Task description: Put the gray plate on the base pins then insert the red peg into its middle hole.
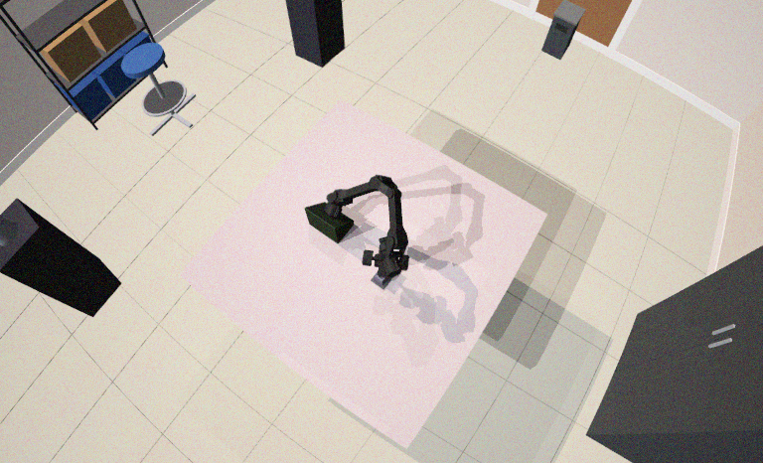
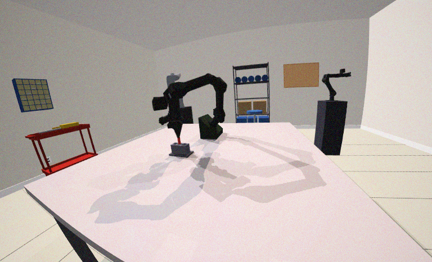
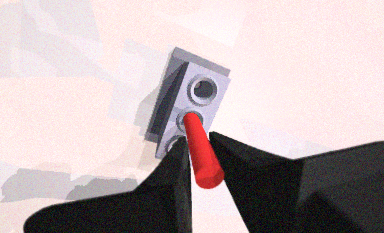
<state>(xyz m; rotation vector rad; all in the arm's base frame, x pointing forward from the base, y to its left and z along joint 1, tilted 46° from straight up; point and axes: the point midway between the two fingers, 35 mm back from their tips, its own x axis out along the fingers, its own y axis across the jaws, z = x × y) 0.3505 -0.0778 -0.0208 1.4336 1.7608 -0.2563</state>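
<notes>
The red peg lies 30 mm below my gripper tip. The rest, counted from my gripper tip: gray plate (50 mm below).
</notes>
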